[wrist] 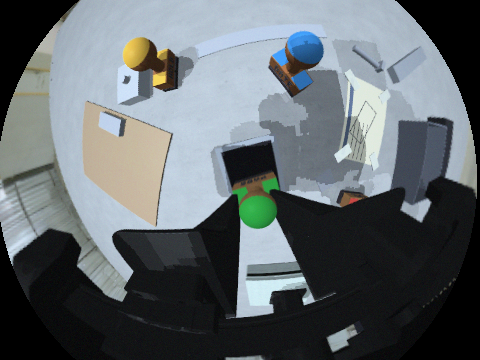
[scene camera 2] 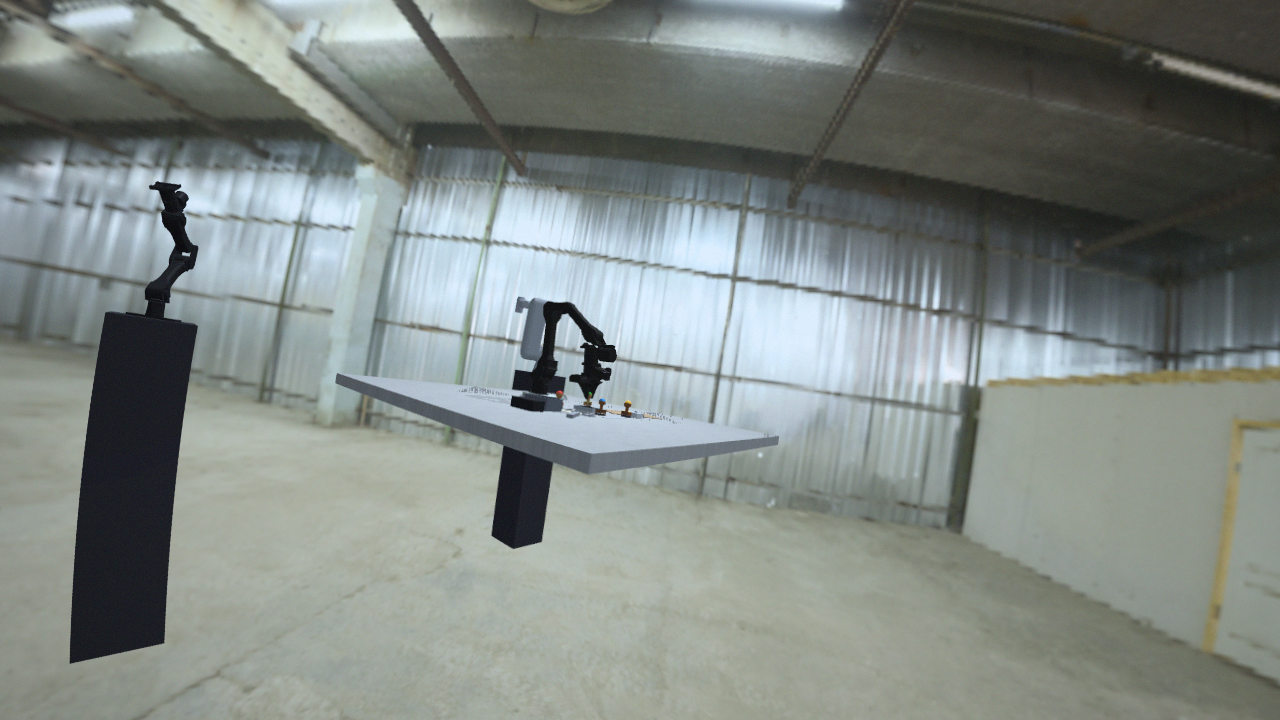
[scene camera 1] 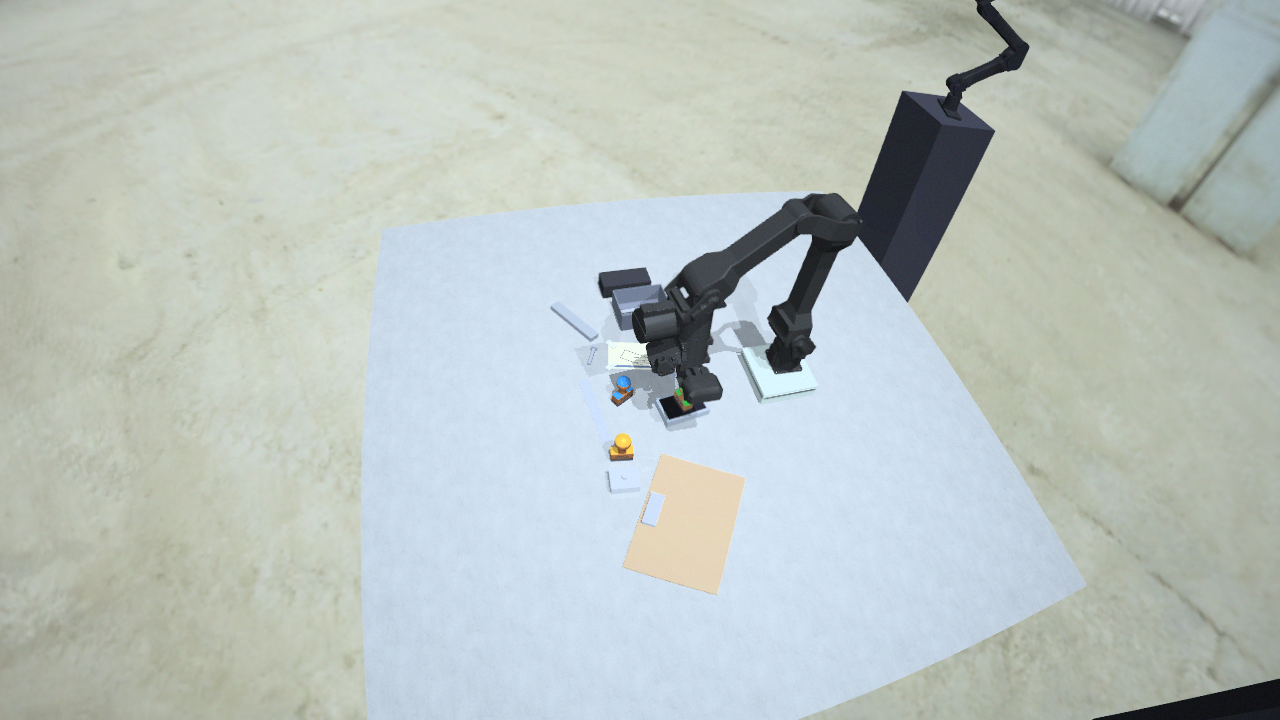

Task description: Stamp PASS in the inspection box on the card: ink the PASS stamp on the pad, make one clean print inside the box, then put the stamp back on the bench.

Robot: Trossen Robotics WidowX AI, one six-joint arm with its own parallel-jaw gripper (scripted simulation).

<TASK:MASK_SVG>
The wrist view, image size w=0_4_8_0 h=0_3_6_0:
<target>my gripper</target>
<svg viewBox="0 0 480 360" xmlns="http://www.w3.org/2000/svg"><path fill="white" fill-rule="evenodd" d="M477 195L475 189L440 175L428 181L424 197L432 204L420 223L400 211L407 193L403 187L341 208L271 189L269 195L276 201L279 227L315 303L269 315L236 319L241 229L237 195L225 200L197 227L119 229L112 233L116 251L133 271L124 285L128 293L123 301L104 295L87 273L77 267L81 247L71 232L45 229L13 255L12 267L37 316L76 360L225 360L283 352L281 360L399 360L431 325L459 276L471 240ZM360 321L364 331L349 337L347 347L332 352L327 336Z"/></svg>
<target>green-knobbed stamp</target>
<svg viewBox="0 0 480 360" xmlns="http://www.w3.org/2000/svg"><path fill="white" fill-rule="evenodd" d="M272 169L261 172L259 175L237 180L233 184L233 195L239 196L240 217L244 224L247 224L247 227L265 228L276 219L276 201L269 195L269 191L271 189L279 191L279 183L277 183L277 177Z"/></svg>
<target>white block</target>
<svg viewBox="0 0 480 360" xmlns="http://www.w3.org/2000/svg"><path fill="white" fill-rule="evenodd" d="M121 65L117 69L119 71L117 72L119 73L117 75L117 104L133 105L139 103L139 101L151 99L149 97L151 96L149 95L151 93L149 92L149 80L151 80L149 79L151 77L149 72L151 71L145 69L145 71L137 72L125 64Z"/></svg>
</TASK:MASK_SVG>
